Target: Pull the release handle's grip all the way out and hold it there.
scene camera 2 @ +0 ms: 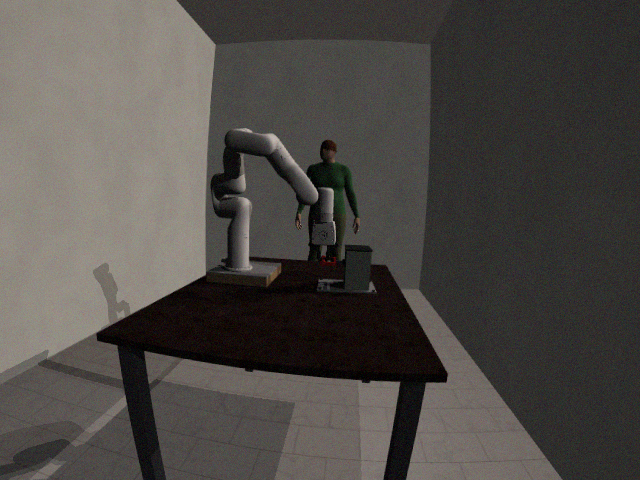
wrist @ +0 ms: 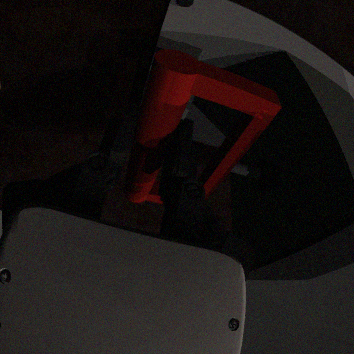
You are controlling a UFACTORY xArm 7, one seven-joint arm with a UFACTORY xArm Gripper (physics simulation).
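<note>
The release handle's red grip (scene camera 2: 328, 264) (wrist: 167, 100) is a round bar joined to a rectangular red frame. In scene camera 2 it shows small, just left of the grey-green box (scene camera 2: 357, 268); how far out it stands is hard to tell. My gripper (scene camera 2: 327, 257) (wrist: 155, 125) points down over the grip and is shut on the round bar, with one dark finger on each side of it. The fingertips are very dark in the wrist view, and their contact with the bar is partly hidden.
The box stands on a light base plate (scene camera 2: 330, 288) (wrist: 215, 20) on the dark table (scene camera 2: 268, 325). The arm's wooden-edged mount (scene camera 2: 237, 278) is at the table's left. A person in green (scene camera 2: 333, 178) stands behind the table.
</note>
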